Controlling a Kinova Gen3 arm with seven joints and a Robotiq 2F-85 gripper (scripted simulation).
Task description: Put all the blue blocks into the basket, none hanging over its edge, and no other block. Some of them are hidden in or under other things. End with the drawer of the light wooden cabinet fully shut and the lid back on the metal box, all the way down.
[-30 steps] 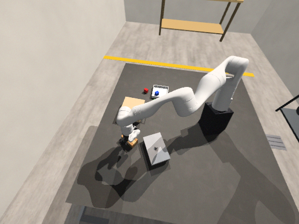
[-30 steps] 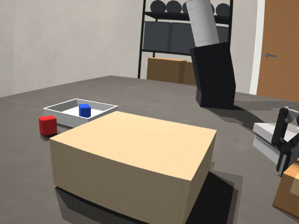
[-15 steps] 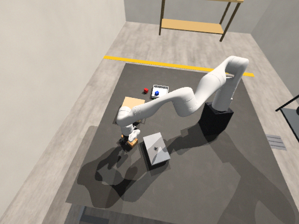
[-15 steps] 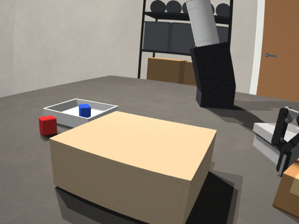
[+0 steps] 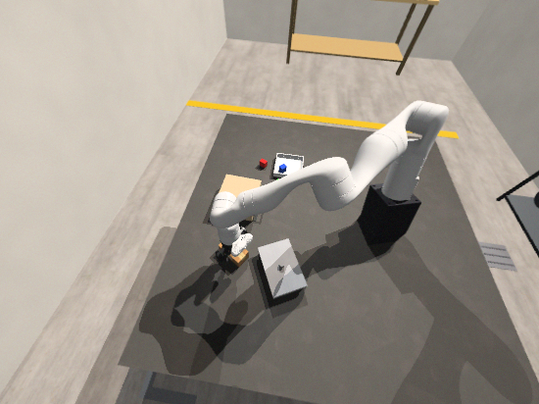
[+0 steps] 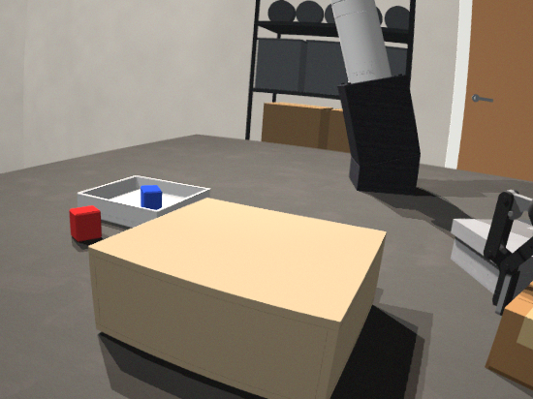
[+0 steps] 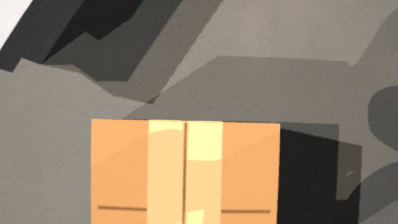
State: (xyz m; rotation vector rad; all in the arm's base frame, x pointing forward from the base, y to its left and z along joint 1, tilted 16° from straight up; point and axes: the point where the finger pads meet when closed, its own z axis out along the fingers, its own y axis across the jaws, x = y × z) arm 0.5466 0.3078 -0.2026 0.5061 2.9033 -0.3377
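Now: hand right at the brown box. Round my hand: grey metal box: 20 cm behind, 1 cm below; then lid: 20 cm behind, 2 cm above; then drawer: 6 cm ahead, 24 cm to the right.
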